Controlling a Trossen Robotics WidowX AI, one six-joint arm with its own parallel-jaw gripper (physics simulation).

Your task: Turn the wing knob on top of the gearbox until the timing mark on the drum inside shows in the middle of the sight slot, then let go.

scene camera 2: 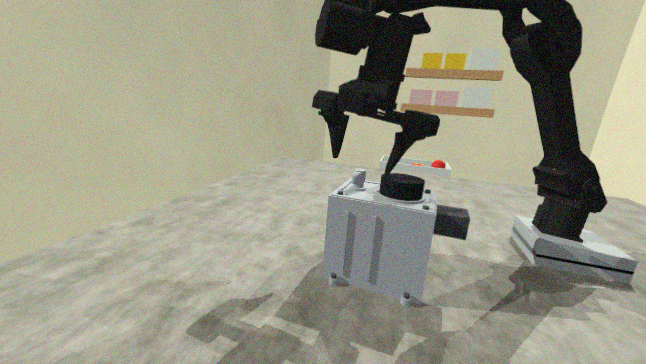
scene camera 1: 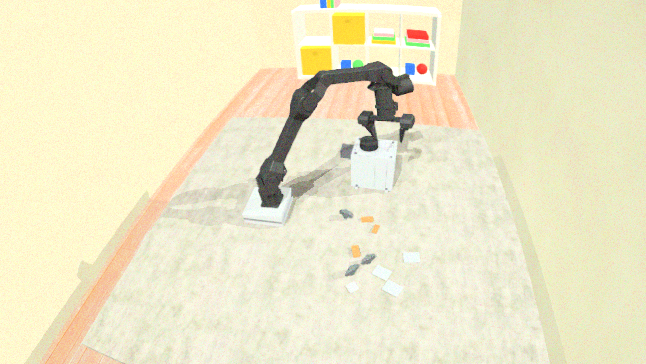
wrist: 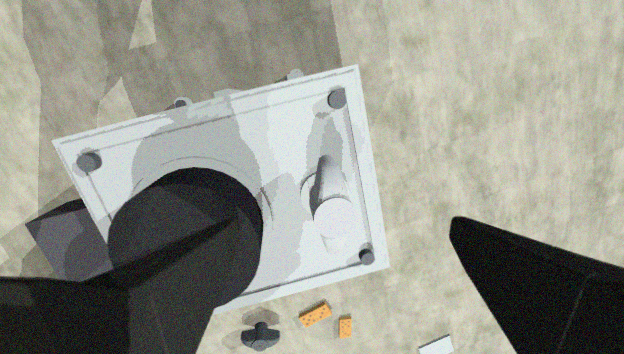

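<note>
The pale grey gearbox stands upright on the mat. Its light wing knob rises from the top, beside a large round black cap. In the wrist view the knob's wings run roughly up and down the picture. My gripper is open and empty, pointing down above the top. One finger overlaps the black cap in the views; the other is out past the opposite side of the knob. The sight slot and timing mark cannot be made out.
A dark block sticks out of the gearbox's side. Orange dominoes, dark winged pieces and white tiles lie on the mat. A white shelf unit stands behind.
</note>
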